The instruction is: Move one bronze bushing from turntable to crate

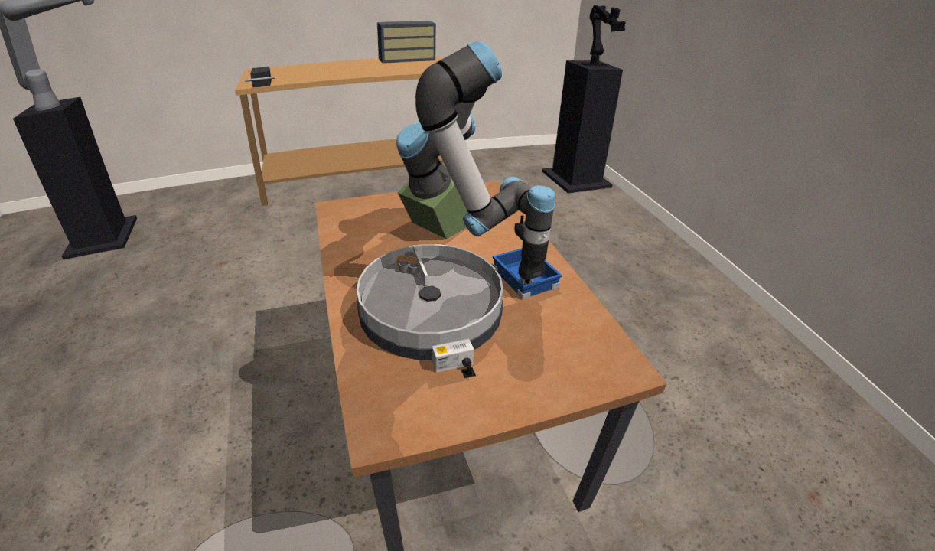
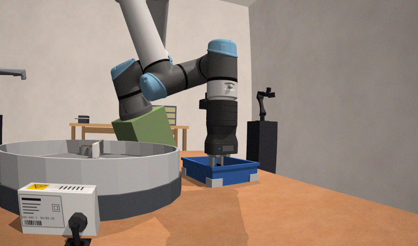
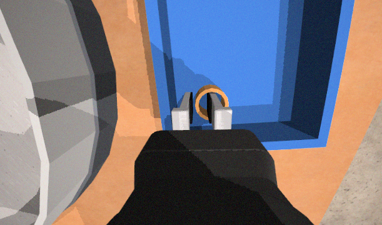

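The blue crate is 6 cm behind my hand, 3 cm to the left of it and 1 cm below it. The rest, counted from my hand: grey turntable: 1 cm behind, 31 cm to the right, 2 cm above.
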